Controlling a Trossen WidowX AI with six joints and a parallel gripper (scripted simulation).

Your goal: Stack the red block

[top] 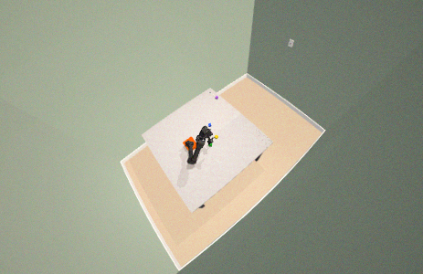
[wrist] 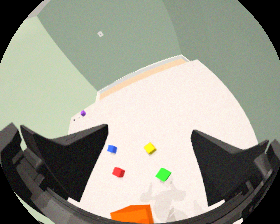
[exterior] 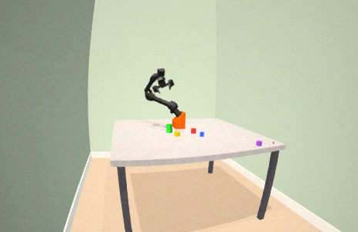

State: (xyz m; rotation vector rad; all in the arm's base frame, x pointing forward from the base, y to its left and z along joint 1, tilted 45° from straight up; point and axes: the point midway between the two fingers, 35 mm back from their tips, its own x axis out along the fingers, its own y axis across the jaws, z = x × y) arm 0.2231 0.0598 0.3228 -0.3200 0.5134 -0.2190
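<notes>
My gripper tip is 10 mm past the red block, 260 mm to the right of it and 340 mm above it. Round my gripper tip: blue block (110 mm ahead, 300 mm to the left, 340 mm below); yellow block (80 mm ahead, 100 mm to the left, 340 mm below); purple block (460 mm ahead, 660 mm to the left, 340 mm below).
</notes>
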